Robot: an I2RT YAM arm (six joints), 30 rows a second.
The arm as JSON. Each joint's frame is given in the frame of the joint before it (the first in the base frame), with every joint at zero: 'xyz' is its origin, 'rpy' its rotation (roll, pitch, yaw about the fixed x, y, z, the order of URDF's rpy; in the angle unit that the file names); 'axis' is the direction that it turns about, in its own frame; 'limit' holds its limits. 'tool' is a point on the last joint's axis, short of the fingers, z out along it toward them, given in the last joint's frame.
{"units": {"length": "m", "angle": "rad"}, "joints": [
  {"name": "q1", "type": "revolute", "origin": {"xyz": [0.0, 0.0, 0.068], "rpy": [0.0, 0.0, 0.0]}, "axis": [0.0, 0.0, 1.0], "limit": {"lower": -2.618, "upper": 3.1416}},
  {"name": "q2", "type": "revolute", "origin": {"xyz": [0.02, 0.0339, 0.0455], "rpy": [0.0, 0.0, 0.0]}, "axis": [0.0, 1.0, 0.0], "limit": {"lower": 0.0, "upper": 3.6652}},
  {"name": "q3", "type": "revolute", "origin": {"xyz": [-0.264, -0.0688, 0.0], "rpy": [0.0, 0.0, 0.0]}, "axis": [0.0, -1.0, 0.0], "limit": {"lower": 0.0, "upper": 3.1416}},
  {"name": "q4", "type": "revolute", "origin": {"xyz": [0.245, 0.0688, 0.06], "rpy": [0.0, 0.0, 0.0]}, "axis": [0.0, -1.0, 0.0], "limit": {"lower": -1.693, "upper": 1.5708}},
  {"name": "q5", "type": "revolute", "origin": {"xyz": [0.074, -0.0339, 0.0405], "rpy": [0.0, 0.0, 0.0]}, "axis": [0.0, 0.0, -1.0], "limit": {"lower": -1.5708, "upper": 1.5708}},
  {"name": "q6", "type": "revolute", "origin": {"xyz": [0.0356, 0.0, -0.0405], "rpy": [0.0, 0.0, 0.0]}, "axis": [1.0, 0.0, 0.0], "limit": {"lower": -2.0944, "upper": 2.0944}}
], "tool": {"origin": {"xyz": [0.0, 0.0, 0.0], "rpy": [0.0, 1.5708, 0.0]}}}
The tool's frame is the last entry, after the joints.
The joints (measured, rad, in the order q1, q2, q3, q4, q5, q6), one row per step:
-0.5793 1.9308 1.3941 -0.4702 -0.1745 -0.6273
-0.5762 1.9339 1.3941 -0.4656 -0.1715 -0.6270
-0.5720 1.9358 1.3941 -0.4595 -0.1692 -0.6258
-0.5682 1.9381 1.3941 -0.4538 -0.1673 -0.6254
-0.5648 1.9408 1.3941 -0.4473 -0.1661 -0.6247
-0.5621 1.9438 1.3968 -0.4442 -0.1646 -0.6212
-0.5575 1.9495 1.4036 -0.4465 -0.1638 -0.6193
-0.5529 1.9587 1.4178 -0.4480 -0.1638 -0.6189
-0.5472 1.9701 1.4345 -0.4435 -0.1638 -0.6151
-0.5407 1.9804 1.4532 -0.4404 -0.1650 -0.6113
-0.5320 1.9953 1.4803 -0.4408 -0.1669 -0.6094
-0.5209 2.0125 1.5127 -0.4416 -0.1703 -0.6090
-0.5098 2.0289 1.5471 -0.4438 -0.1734 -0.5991
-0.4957 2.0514 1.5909 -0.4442 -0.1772 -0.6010
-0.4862 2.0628 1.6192 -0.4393 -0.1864 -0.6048
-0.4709 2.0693 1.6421 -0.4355 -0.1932 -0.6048
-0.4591 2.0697 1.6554 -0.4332 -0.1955 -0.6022
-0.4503 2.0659 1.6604 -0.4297 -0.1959 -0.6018
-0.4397 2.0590 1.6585 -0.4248 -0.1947 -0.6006
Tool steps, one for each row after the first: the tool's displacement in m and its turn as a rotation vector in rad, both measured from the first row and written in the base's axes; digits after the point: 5 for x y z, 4 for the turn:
0.00120 0.00062 -0.00096 -0.0028 0.0001 0.0012
0.00268 0.00163 -0.00137 -0.0060 -0.0026 0.0032
0.00408 0.00253 -0.00195 -0.0090 -0.0046 0.0056
0.00548 0.00326 -0.00263 -0.0115 -0.0074 0.0078
0.00686 0.00365 -0.00283 -0.0122 -0.0096 0.0068
0.00901 0.00454 -0.00320 -0.0111 -0.0085 0.0094
0.01251 0.00464 -0.00269 -0.0127 -0.0116 0.0136
0.01720 0.00459 -0.00198 -0.0158 -0.0205 0.0162
0.02217 0.00487 -0.00031 -0.0188 -0.0314 0.0202
0.02881 0.00537 0.00180 -0.0224 -0.0427 0.0284
0.03679 0.00650 0.00453 -0.0269 -0.0566 0.0411
0.04478 0.00776 0.00808 -0.0269 -0.0731 0.0460
0.05512 0.00949 0.01204 -0.0352 -0.0926 0.0639
0.06201 0.01111 0.01633 -0.0414 -0.1149 0.0820
0.06881 0.01582 0.02102 -0.0458 -0.1354 0.1015
0.07295 0.01999 0.02527 -0.0494 -0.1501 0.1128
0.07515 0.02350 0.02883 -0.0542 -0.1613 0.1217
0.07666 0.02822 0.03166 -0.0582 -0.1700 0.1307

